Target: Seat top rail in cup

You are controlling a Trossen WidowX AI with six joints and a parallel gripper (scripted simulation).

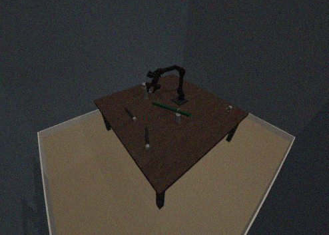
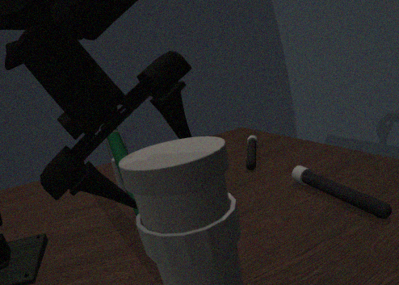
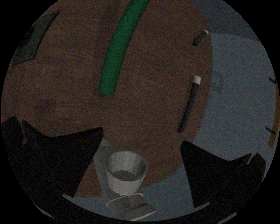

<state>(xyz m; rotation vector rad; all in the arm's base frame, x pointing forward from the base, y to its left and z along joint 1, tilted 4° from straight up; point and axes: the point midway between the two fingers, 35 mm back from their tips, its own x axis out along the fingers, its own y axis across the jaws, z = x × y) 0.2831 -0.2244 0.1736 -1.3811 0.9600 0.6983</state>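
My gripper tip is 5 cm to the left of the rail-end cup, 3 cm past it and 1 cm below it. Also, from my gripper tip: short post 42 cm to the left, 5 cm ahead, 4 cm below.
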